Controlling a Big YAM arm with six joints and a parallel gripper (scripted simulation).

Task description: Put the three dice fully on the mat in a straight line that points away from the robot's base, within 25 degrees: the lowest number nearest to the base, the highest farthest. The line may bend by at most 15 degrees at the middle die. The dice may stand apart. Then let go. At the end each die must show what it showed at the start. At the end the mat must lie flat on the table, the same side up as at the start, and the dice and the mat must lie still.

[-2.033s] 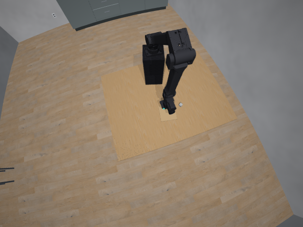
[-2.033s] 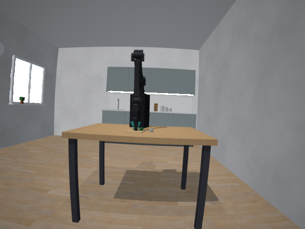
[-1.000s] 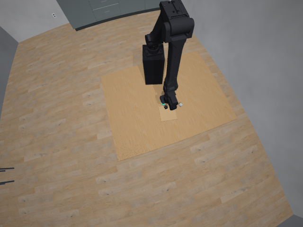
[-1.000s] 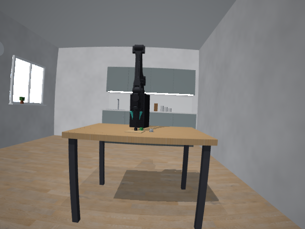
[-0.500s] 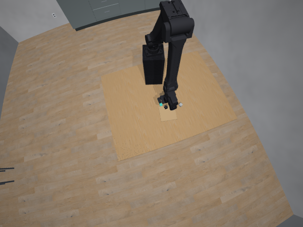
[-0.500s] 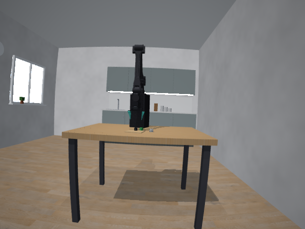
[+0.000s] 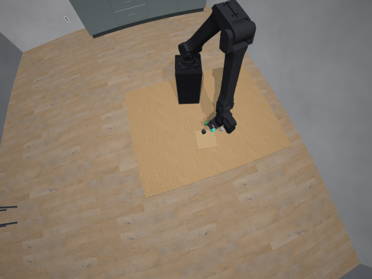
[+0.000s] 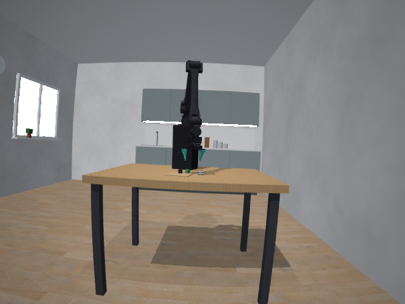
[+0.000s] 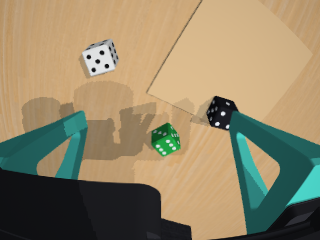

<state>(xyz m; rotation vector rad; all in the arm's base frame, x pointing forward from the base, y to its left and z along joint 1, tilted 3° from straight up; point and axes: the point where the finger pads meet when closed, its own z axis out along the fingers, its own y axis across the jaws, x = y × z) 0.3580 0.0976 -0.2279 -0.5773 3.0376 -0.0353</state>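
The white die lies 8 cm below my hand and 6 cm to the left of it. The rest, counted from my hand: mat: 9 cm below, 8 cm to the right, 3 cm ahead; then green die: 8 cm below, 7 cm behind, 4 cm to the right; then black die: 8 cm to the right, 8 cm below, 2 cm behind.
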